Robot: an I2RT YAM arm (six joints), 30 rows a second.
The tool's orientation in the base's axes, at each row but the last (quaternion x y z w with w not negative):
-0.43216 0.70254 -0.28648 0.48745
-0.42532 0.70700 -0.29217 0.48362
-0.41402 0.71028 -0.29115 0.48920
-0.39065 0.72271 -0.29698 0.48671
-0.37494 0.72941 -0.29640 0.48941
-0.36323 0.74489 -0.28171 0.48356
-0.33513 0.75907 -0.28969 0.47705
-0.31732 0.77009 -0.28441 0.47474
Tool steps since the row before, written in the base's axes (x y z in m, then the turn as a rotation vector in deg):
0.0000 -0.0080 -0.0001 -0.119 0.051 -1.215
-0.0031 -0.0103 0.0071 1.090 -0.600 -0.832
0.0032 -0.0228 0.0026 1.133 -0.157 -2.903
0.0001 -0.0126 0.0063 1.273 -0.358 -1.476
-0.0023 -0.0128 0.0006 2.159 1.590 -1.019
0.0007 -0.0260 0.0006 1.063 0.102 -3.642
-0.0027 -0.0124 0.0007 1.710 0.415 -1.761
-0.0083 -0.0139 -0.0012 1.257 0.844 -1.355
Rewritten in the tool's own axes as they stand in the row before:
0.0071 -0.0036 -0.0001 0.504 1.064 0.328
0.0065 -0.0097 -0.0054 0.707 0.058 1.318
0.0182 -0.0142 0.0023 1.252 1.956 2.083
0.0078 -0.0117 -0.0015 0.720 0.658 1.725
0.0110 -0.0068 -0.0015 -1.348 1.124 2.269
0.0207 -0.0157 0.0022 1.510 2.581 2.337
0.0102 -0.0074 -0.0013 0.060 1.192 2.185
0.0141 -0.0061 -0.0052 -0.331 1.264 1.556

